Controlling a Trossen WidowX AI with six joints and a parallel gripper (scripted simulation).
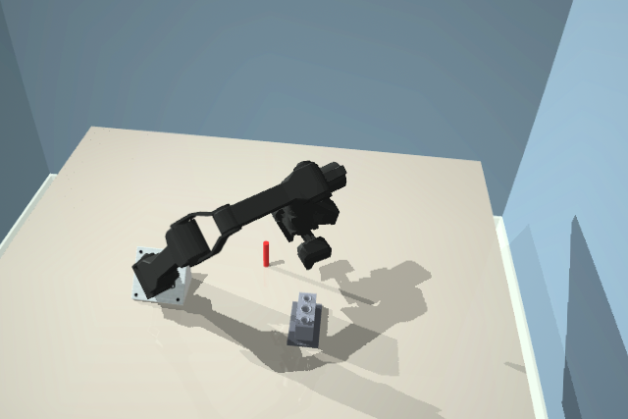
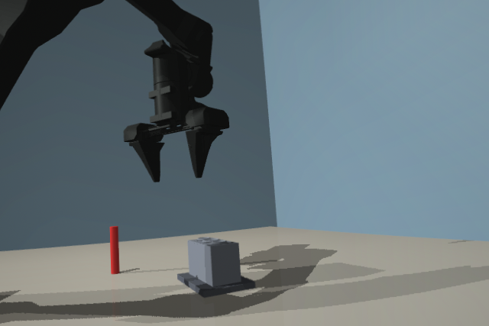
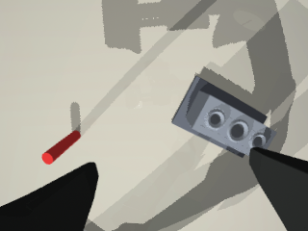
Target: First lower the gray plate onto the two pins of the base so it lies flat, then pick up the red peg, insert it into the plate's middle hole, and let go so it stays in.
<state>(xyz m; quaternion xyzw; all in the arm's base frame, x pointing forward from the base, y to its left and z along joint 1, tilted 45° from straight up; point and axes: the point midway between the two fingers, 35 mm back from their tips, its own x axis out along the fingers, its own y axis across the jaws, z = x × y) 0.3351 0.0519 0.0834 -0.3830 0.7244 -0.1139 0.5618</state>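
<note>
Now: gripper tip 110 mm to the right of the red peg, 110 mm above it and 80 mm past it. From my gripper tip the other things lie so: dark base: 140 mm below, 80 mm to the right, 20 mm ahead; gray plate: 110 mm below, 80 mm to the right, 20 mm ahead.
</note>
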